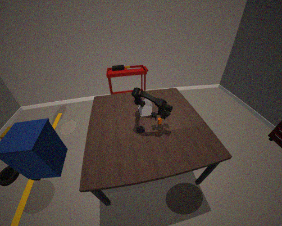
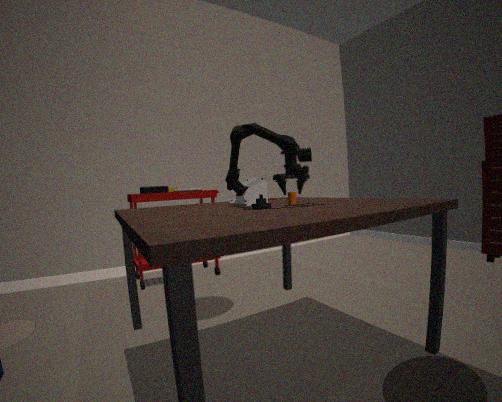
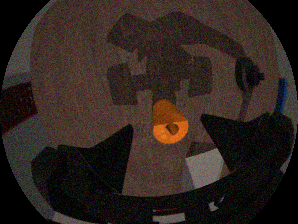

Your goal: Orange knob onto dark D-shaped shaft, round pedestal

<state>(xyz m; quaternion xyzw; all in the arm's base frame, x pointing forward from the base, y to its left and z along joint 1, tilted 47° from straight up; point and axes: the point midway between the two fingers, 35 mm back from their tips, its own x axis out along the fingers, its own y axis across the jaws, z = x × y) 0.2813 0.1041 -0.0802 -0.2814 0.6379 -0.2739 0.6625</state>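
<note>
My gripper tip is now 2 cm above the orange knob. Round my gripper tip: round dark pedestal 6 cm ahead, 22 cm to the right, 2 cm below.
</note>
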